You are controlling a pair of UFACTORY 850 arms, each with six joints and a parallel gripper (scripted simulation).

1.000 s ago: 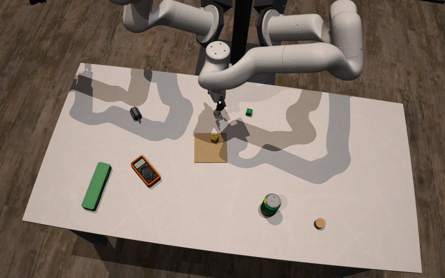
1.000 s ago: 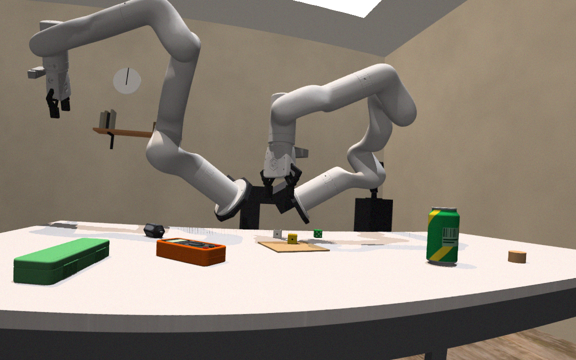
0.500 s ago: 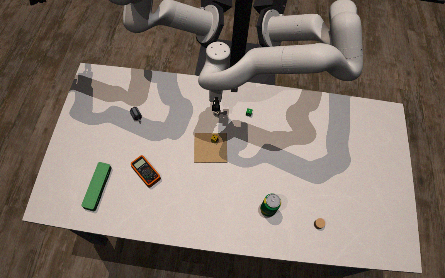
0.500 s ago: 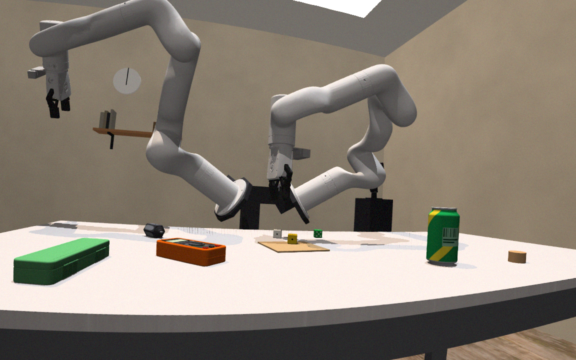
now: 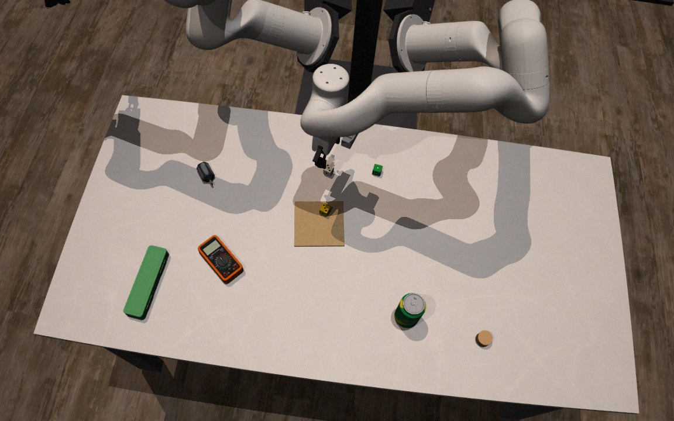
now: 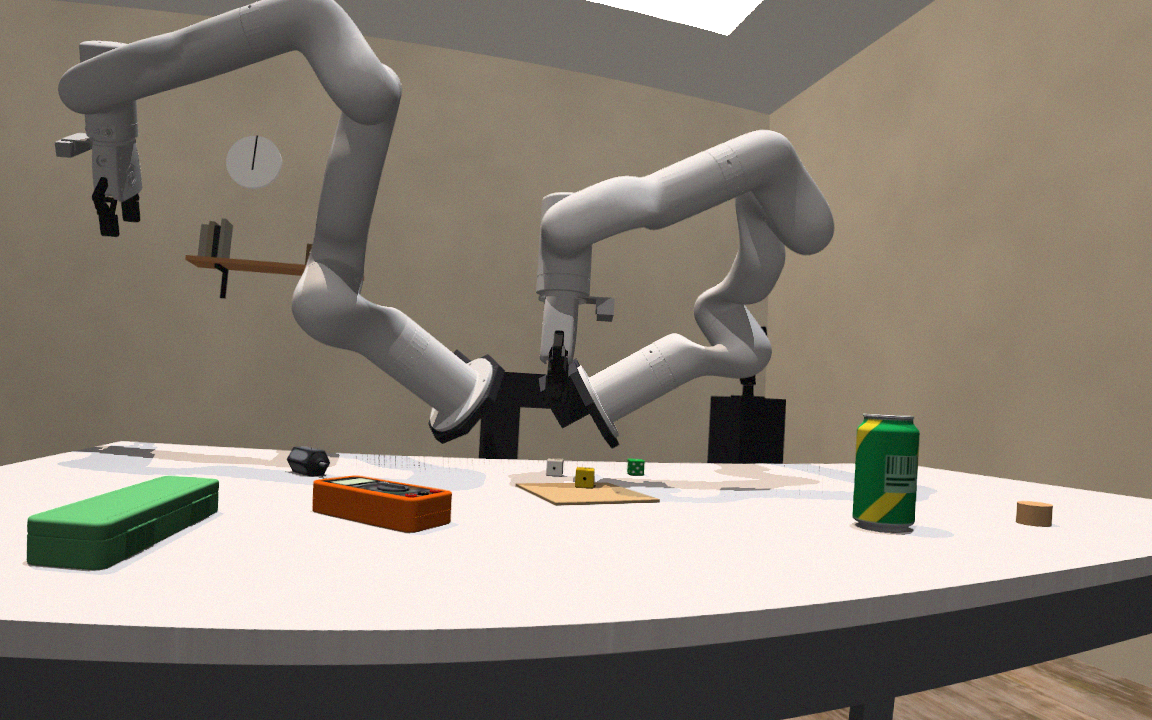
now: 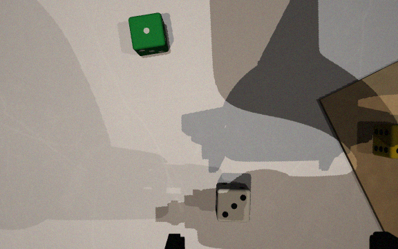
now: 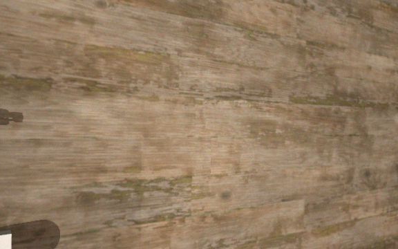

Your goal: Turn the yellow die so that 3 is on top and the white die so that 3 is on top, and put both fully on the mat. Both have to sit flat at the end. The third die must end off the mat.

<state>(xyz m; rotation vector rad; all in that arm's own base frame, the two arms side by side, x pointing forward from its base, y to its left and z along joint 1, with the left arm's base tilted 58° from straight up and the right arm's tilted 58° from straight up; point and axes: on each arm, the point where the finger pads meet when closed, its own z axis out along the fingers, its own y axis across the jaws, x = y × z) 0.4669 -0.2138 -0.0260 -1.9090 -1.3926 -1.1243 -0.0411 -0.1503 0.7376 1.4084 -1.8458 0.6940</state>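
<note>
Now: left hand 110 mm above the white die, 10 mm to the right of it and 10 mm past it. From my left hand the other things lie so: green die (150 mm to the left, 110 mm below, 20 mm behind); then tan mat (160 mm ahead, 120 mm below, 10 mm to the right); then yellow die (130 mm ahead, 110 mm below).
</note>
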